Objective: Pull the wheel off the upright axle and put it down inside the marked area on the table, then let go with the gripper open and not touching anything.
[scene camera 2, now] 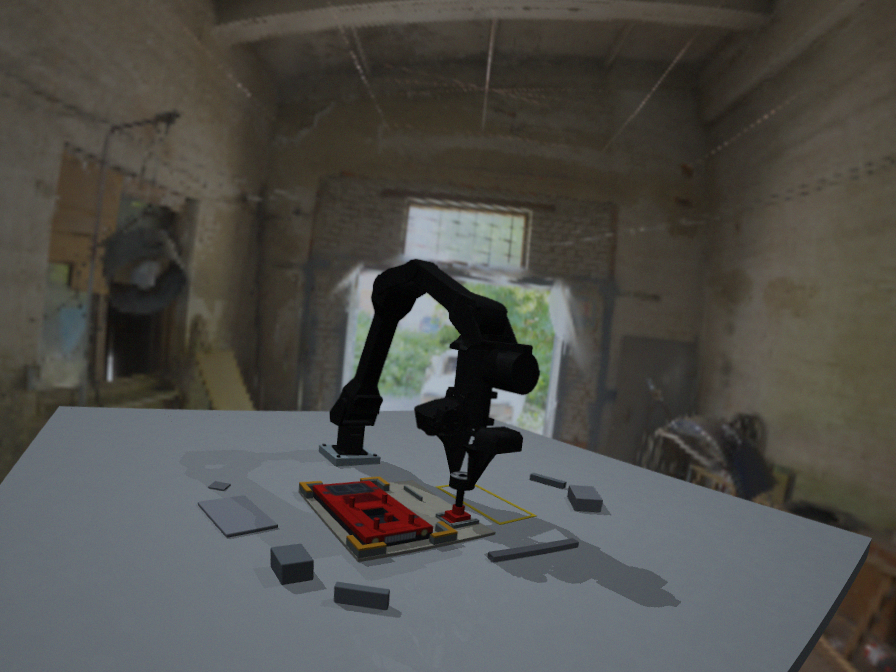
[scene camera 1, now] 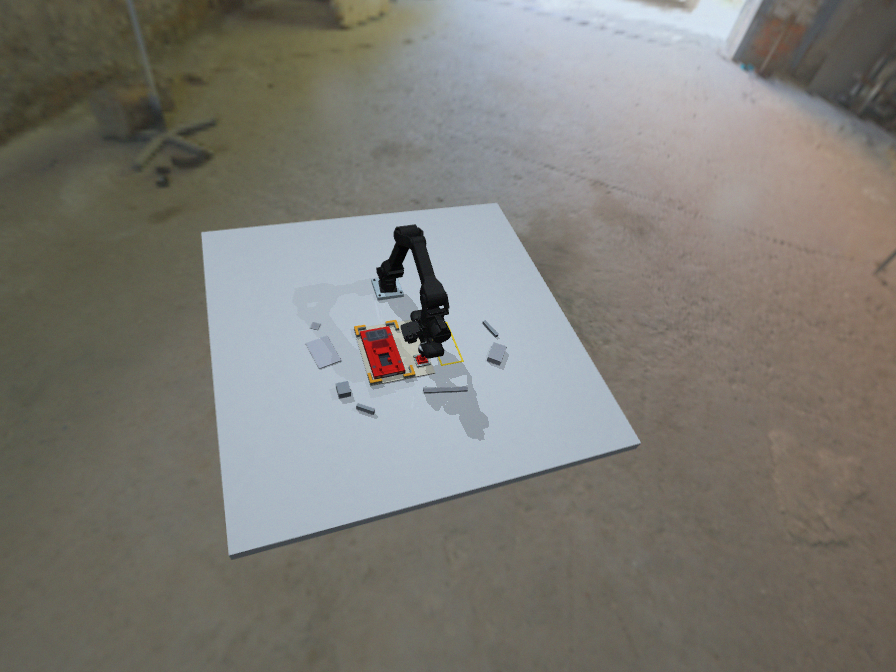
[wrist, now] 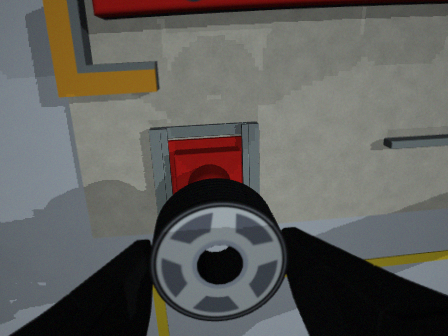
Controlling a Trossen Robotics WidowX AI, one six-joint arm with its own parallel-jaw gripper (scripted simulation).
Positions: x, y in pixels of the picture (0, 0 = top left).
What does my gripper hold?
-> A wheel.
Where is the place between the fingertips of my gripper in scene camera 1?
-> At 424, 348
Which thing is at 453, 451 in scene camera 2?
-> My gripper.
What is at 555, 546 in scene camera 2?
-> A long bar.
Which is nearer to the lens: the upright axle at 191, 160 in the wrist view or the wheel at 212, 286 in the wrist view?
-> The wheel.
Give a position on a flat plate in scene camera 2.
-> At 234, 516
